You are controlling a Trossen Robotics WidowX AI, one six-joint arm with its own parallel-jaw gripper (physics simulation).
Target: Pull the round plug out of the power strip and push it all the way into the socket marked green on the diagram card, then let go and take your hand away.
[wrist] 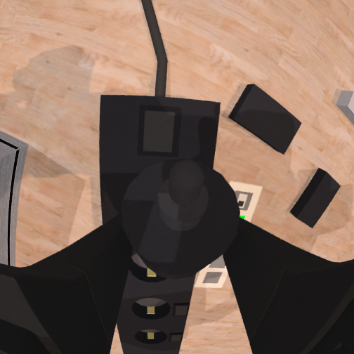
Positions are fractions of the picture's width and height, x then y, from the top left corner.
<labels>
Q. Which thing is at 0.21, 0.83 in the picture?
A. The gripper.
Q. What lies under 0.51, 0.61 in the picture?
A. A round plug.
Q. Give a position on a black power strip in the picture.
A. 0.38, 0.37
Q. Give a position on a diagram card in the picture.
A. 0.70, 0.55
</labels>
